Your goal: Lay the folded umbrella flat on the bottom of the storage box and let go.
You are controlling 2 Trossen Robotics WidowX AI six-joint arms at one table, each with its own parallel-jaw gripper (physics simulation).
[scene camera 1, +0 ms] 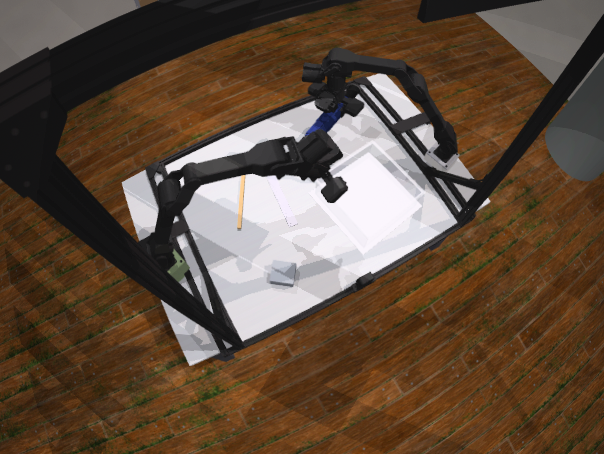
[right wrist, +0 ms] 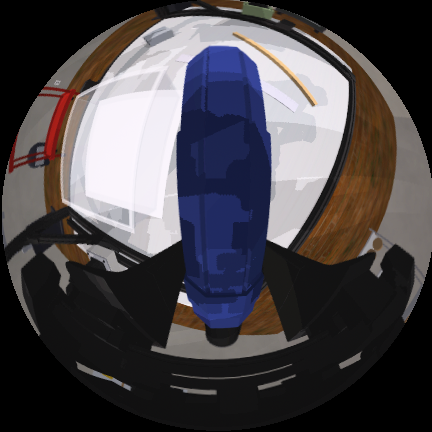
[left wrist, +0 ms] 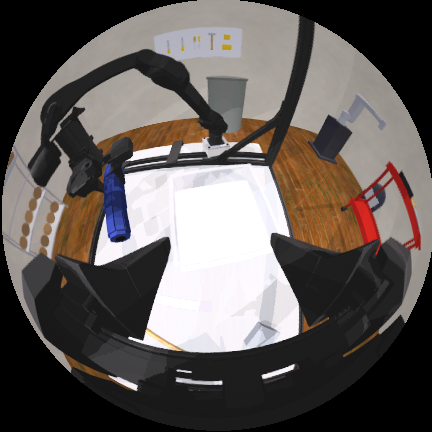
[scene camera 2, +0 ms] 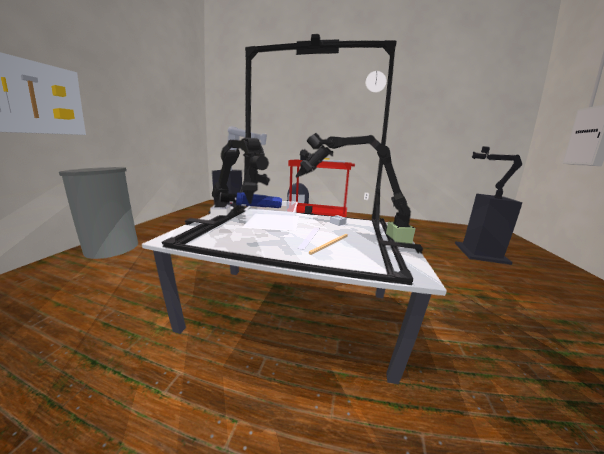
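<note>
The folded blue umbrella point(scene camera 1: 324, 121) point(scene camera 2: 265, 201) point(left wrist: 116, 205) point(right wrist: 224, 175) is held raised, roughly level in scene camera 2. In scene camera 1 it is beyond the upper-left side of the storage box, not over its bottom. My right gripper point(right wrist: 222, 242) is shut on the umbrella near one end. The clear, white-looking storage box point(scene camera 1: 372, 197) point(scene camera 2: 270, 221) point(left wrist: 220, 220) point(right wrist: 120, 150) stands open on the table, its bottom bare. My left gripper point(left wrist: 220, 240) is open and empty, above the table near the box. Its fingertips are unclear in scene camera 1.
An orange stick point(scene camera 1: 241, 202) point(scene camera 2: 328, 244) and a pale strip point(scene camera 1: 283, 202) lie left of the box in scene camera 1. A small grey block point(scene camera 1: 283, 273) point(scene camera 2: 338, 220) point(right wrist: 159, 36) lies near the lower table edge there. A black frame borders the table.
</note>
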